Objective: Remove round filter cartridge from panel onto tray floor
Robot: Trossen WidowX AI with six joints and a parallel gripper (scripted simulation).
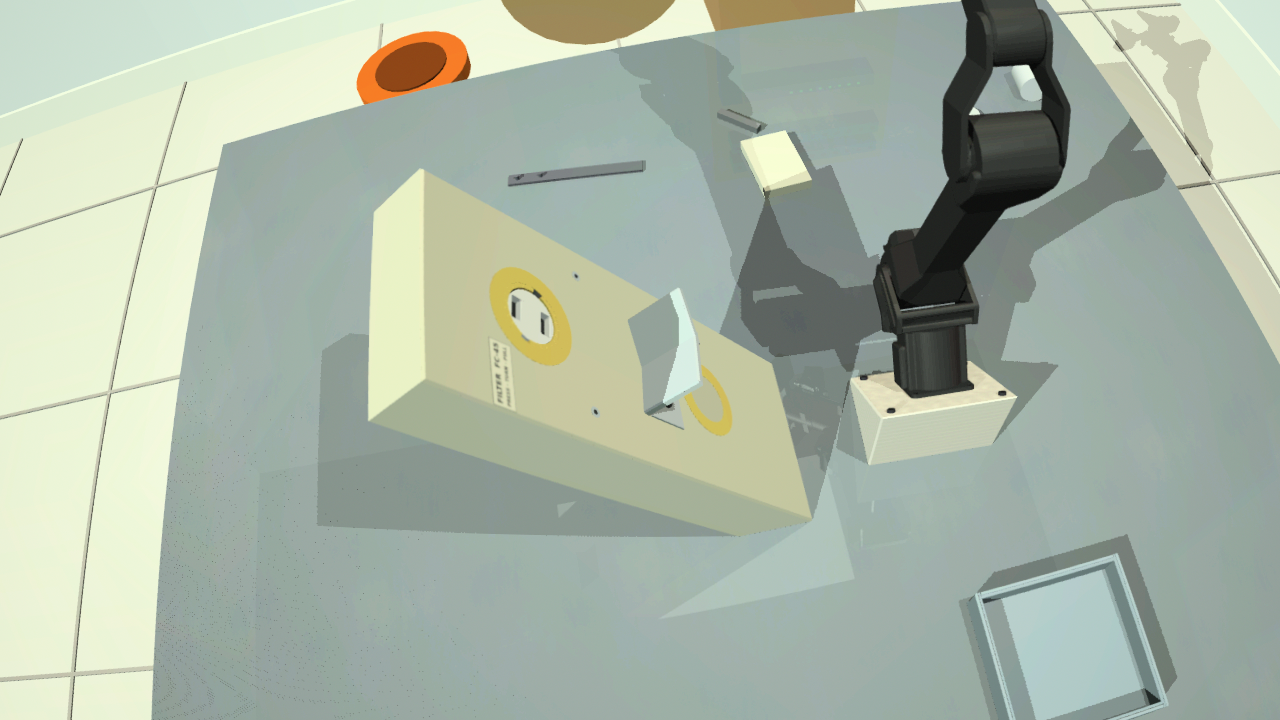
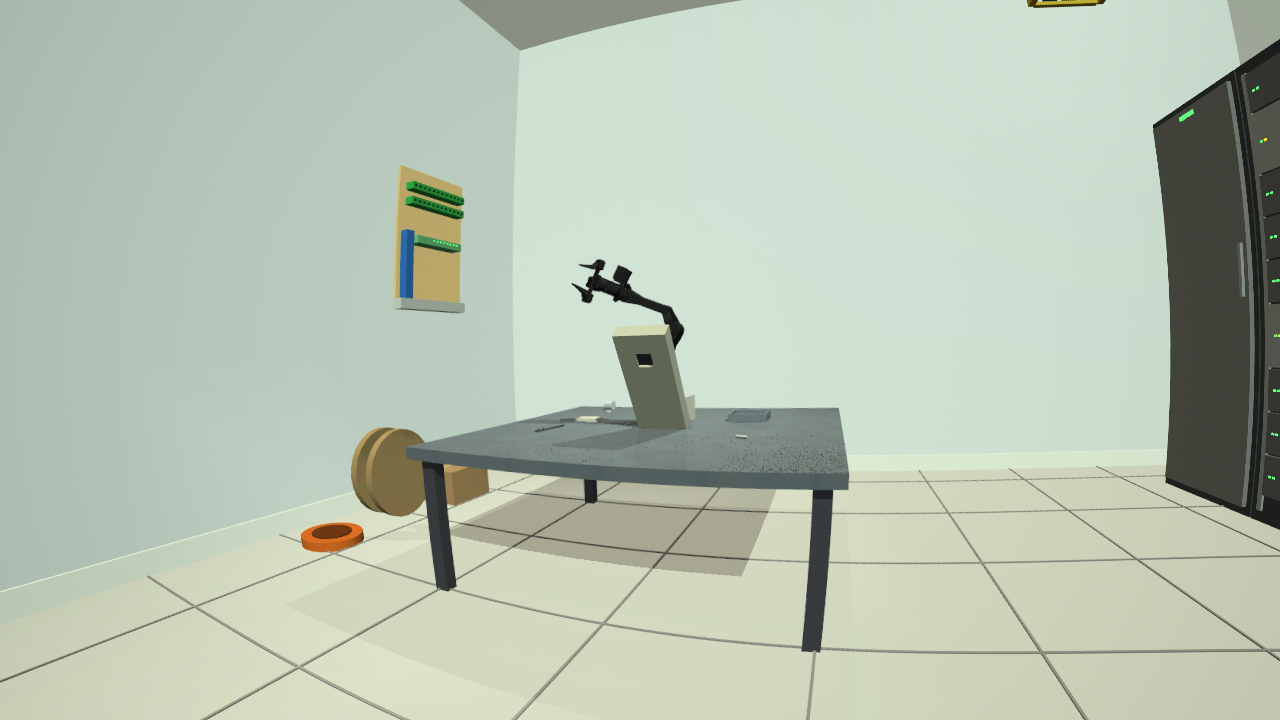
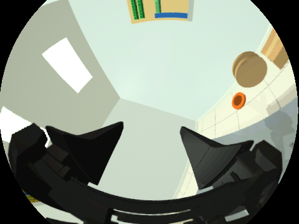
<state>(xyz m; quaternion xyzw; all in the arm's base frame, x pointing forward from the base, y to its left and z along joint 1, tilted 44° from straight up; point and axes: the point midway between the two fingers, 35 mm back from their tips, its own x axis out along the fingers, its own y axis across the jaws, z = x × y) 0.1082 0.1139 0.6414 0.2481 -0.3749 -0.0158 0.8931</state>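
Now: the round filter cartridge 41 cm to the left of my gripper tip, 33 cm below it and 23 cm ahead of it. Round my gripper tip: grey tray: 67 cm to the left, 59 cm below, 20 cm behind; then grey shelf: 42 cm below, 40 cm to the left, 13 cm ahead.
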